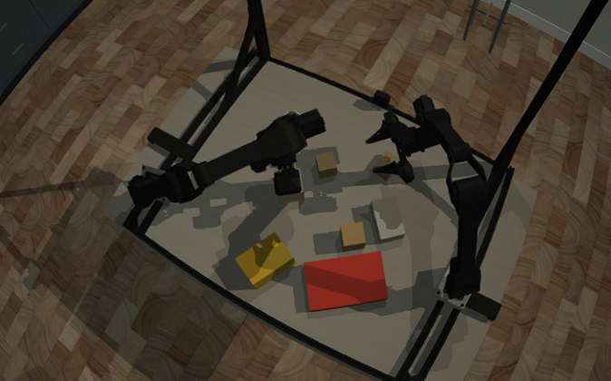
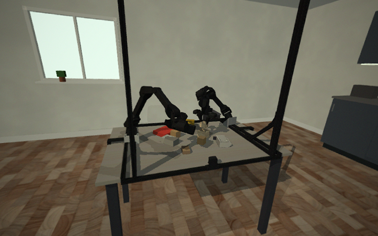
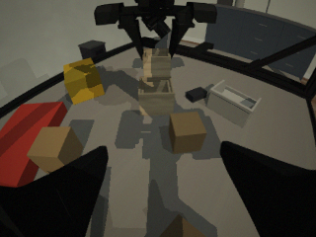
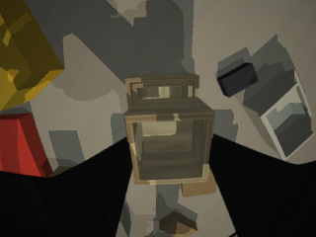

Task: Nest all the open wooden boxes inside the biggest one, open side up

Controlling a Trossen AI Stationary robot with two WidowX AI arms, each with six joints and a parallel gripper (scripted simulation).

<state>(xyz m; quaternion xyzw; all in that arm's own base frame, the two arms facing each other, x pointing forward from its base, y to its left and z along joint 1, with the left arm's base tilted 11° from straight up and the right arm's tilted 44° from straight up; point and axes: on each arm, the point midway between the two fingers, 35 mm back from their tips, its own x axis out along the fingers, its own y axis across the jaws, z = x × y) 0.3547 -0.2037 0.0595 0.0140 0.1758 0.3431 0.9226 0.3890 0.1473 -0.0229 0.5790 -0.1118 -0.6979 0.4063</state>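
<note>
Right now the dark block is 8 cm behind my right hand, 7 cm to the right of it and 14 cm below it. Also, from my right hand: grey block (1 cm ahead, 28 cm to the left, 13 cm below); yellow block (22 cm ahead, 2 cm to the left, 12 cm below); white tray (17 cm behind, 7 cm to the right, 12 cm below).
</note>
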